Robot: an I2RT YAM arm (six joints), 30 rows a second.
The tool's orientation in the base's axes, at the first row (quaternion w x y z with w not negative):
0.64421, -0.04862, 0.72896, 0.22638
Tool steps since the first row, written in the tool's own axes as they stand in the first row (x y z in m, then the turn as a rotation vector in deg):
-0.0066, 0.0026, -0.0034, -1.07, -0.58, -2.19
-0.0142, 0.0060, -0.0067, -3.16, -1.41, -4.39
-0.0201, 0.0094, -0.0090, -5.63, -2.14, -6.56
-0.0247, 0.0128, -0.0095, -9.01, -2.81, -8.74
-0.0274, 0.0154, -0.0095, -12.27, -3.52, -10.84
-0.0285, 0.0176, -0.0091, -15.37, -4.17, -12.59
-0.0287, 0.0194, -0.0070, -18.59, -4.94, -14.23
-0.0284, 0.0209, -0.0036, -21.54, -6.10, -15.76
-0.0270, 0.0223, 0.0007, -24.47, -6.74, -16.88
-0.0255, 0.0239, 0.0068, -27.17, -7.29, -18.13
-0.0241, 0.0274, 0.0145, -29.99, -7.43, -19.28
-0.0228, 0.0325, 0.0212, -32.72, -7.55, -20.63
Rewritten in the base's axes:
-0.0030, -0.0005, 0.0073, -1.62, -1.61, 1.02
-0.0060, -0.0004, 0.0157, -2.99, -3.68, 2.96
-0.0083, 0.0004, 0.0224, -4.31, -5.73, 5.28
-0.0093, 0.0022, 0.0278, -5.51, -7.93, 8.50
-0.0098, 0.0040, 0.0311, -6.64, -10.11, 11.58
-0.0100, 0.0058, 0.0327, -7.50, -12.06, 14.51
-0.0087, 0.0082, 0.0332, -8.19, -14.10, 17.51
-0.0062, 0.0110, 0.0331, -8.68, -16.39, 20.14
-0.0030, 0.0142, 0.0319, -8.99, -18.05, 22.86
0.0018, 0.0184, 0.0304, -9.50, -19.63, 25.39
0.0073, 0.0248, 0.0295, -10.03, -20.83, 28.14
0.0114, 0.0323, 0.0292, -10.78, -22.07, 30.82

